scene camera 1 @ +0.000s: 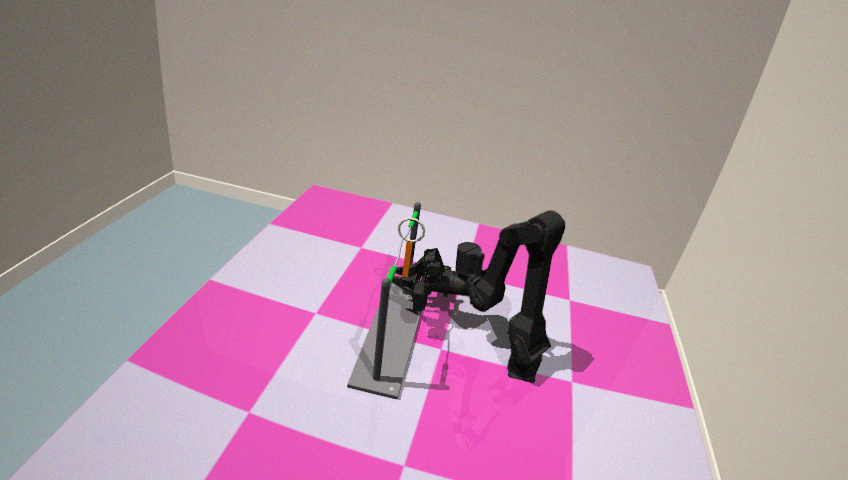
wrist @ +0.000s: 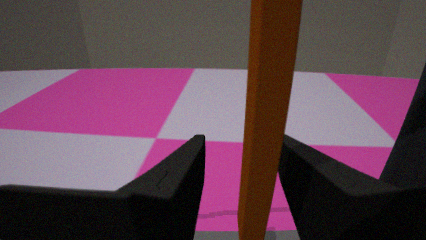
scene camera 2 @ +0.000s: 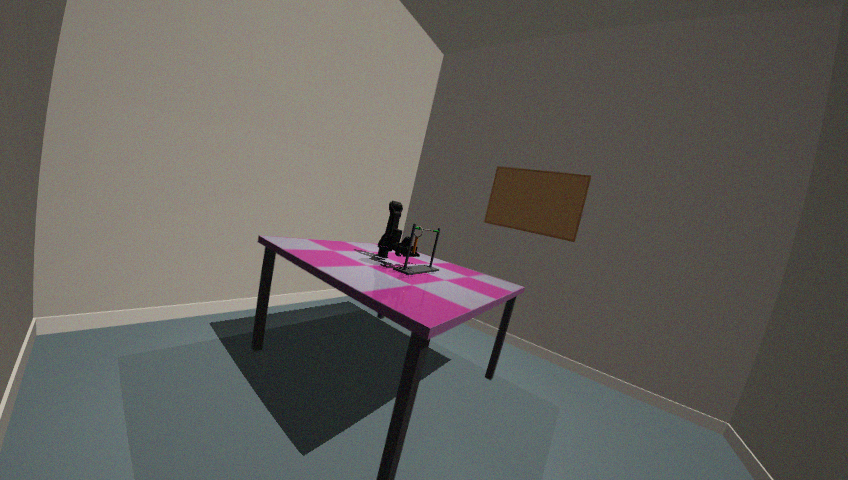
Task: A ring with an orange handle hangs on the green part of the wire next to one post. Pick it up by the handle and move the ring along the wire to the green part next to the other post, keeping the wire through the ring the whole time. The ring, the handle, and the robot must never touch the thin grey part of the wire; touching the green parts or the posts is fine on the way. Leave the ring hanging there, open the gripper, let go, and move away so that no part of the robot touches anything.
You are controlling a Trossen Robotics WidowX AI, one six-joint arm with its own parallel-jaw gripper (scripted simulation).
Labels:
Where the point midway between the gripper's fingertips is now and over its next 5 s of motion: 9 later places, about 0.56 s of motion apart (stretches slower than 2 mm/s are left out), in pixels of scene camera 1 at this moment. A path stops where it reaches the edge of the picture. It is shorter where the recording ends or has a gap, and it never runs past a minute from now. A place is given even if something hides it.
My gripper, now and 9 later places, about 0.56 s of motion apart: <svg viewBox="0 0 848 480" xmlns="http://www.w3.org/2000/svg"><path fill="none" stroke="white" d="M390 274L391 270L390 269L388 273L387 276L386 277L383 281L379 289L377 295L376 297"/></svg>

